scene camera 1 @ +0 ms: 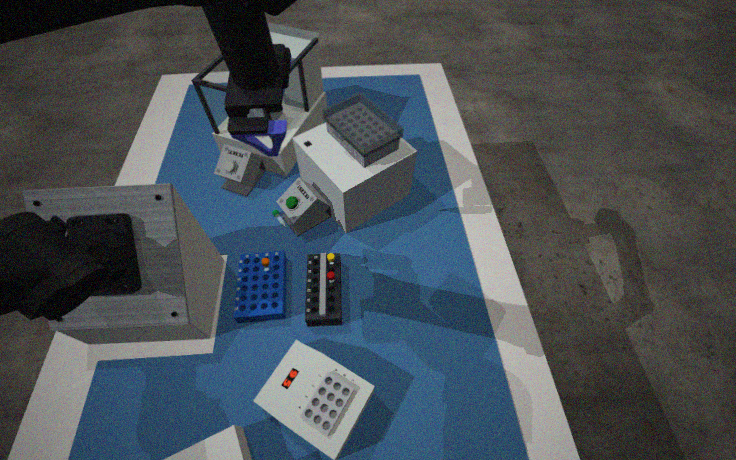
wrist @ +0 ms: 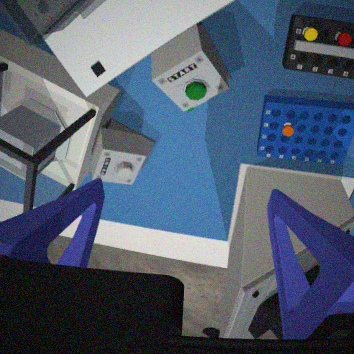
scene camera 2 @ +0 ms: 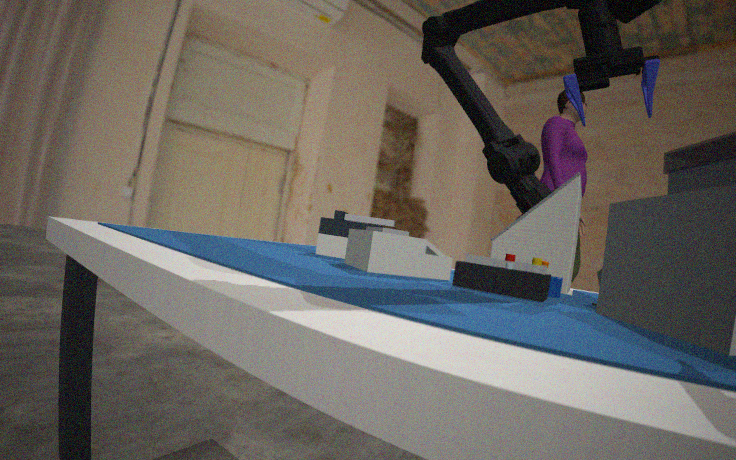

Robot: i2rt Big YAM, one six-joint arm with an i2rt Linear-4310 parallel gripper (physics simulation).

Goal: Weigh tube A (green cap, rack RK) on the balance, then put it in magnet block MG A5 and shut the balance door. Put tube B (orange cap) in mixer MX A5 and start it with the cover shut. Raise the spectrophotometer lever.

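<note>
My gripper is open and empty, high above the table near the balance. Tube A, with a green cap, lies on the mat beside the START box. It is mostly hidden in the wrist view. Tube B, with an orange cap, stands in the blue rack. The glass-walled balance stands at the far end. The white mixer carries a dark see-through cover over its block.
A black block holds yellow-capped and red-capped tubes. A knobbed box stands before the balance. A white unit with a red display and a partly visible white box are at the near end. The arm's grey pedestal stands beside the blue rack.
</note>
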